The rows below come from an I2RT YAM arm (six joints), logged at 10 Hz.
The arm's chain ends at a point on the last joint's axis. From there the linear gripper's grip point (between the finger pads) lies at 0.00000 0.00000 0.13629 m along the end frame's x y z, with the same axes.
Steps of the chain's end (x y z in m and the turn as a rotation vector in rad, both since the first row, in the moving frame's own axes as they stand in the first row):
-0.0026, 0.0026, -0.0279, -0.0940, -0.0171, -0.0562
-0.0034, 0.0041, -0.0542, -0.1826, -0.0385, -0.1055
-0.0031, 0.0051, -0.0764, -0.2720, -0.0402, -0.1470
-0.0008, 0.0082, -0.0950, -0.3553, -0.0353, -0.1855
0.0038, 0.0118, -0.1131, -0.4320, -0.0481, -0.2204
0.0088, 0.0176, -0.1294, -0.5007, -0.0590, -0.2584
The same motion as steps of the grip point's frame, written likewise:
-0.0046, 0.0155, -0.0285, -0.0940, -0.0171, -0.0562
-0.0073, 0.0291, -0.0566, -0.1826, -0.0385, -0.1055
-0.0058, 0.0420, -0.0815, -0.2720, -0.0402, -0.1470
-0.0011, 0.0558, -0.1036, -0.3553, -0.0353, -0.1855
0.0039, 0.0691, -0.1257, -0.4320, -0.0481, -0.2204
0.0098, 0.0833, -0.1463, -0.5007, -0.0590, -0.2584

